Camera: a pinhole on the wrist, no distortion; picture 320 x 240 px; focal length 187.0 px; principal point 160.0 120.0 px. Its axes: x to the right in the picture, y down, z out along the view. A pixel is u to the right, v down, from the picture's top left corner.
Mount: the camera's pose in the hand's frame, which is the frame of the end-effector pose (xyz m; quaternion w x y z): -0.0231 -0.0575 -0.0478 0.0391 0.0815 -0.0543 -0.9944
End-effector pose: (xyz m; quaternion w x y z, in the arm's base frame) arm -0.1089 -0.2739 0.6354 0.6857 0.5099 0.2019 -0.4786
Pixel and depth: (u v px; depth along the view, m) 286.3 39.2 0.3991
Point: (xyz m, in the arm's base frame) -0.2244 -0.3571 1.0940
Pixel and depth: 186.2 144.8 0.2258
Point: -0.2443 -0.3886 0.7387
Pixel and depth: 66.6 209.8 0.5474
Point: -0.3539 -0.8589 0.6064
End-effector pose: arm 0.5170 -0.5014 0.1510 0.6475 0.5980 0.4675 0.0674
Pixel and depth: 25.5 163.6 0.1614
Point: 0.6131 -0.5717 0.0384
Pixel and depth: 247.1 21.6 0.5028
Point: 0.6908 -0.9352 0.4771
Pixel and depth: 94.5 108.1 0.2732
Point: 0.6886 -0.6528 0.0991
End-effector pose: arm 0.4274 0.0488 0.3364 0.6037 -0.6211 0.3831 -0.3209
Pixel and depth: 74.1 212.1 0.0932
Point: 0.4866 0.0691 0.4218
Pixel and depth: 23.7 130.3 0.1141
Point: 0.5186 0.0524 0.3735
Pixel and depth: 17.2 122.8 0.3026
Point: 0.7519 0.0596 0.3191
